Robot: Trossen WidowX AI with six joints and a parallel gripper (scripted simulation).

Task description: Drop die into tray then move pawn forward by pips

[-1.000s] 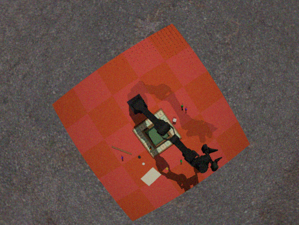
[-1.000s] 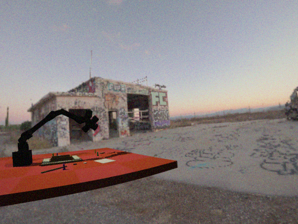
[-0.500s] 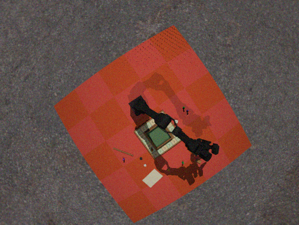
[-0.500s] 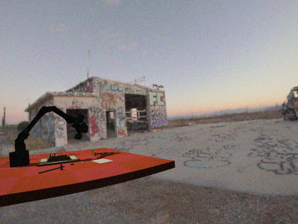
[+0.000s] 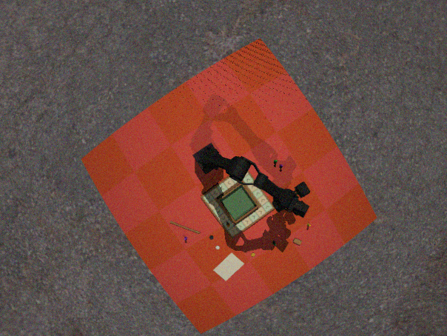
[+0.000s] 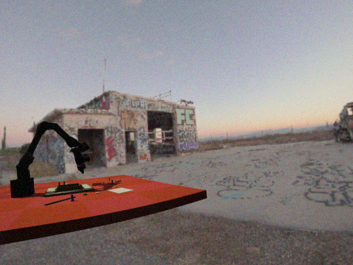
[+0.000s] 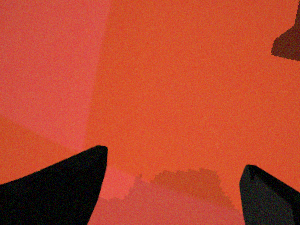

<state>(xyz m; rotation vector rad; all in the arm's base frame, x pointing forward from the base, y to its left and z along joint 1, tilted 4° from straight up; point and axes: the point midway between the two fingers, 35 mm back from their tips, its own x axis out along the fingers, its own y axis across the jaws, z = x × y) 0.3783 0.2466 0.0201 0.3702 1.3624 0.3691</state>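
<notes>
Now: the die 130 mm behind my gripper tip, 90 mm to the right of it and 90 mm below it. Round my gripper tip: orange-brown pawn (40 mm behind, 370 mm to the right, 70 mm below); then white disc (40 mm ahead, 490 mm to the right, 100 mm below); then green dice tray (110 mm behind, 260 mm to the right, 90 mm below).
</notes>
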